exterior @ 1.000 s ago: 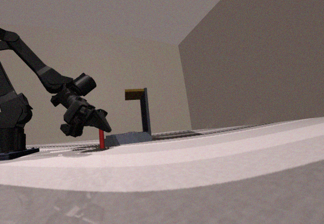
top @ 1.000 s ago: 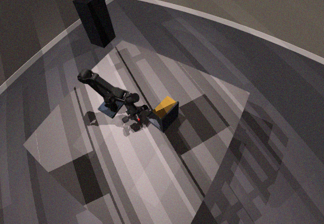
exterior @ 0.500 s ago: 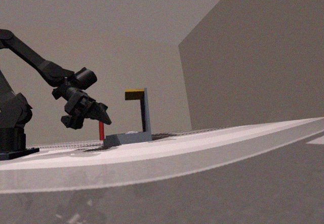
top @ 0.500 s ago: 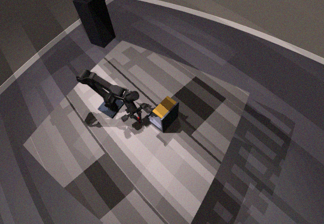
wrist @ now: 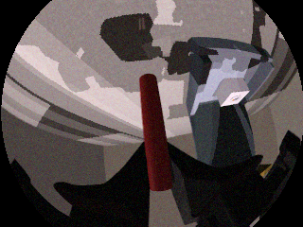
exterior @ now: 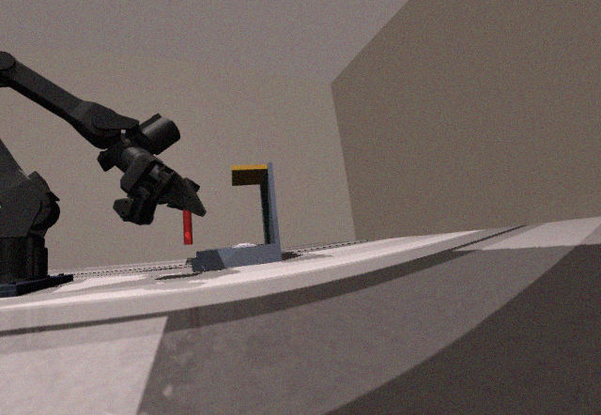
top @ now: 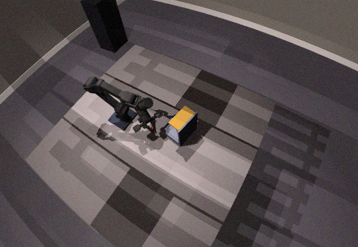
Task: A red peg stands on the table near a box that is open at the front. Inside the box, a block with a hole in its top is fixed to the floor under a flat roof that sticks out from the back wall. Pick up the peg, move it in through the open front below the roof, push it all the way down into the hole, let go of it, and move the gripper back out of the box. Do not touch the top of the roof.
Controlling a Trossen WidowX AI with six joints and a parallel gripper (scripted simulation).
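Right now the back wall is 160 mm ahead of my gripper tip, 110 mm to the left of it and 10 mm above it. Also, from my gripper tip: red peg 30 mm behind, 10 mm to the left, 10 mm below; then roof 120 mm to the left, 120 mm ahead, 100 mm above.
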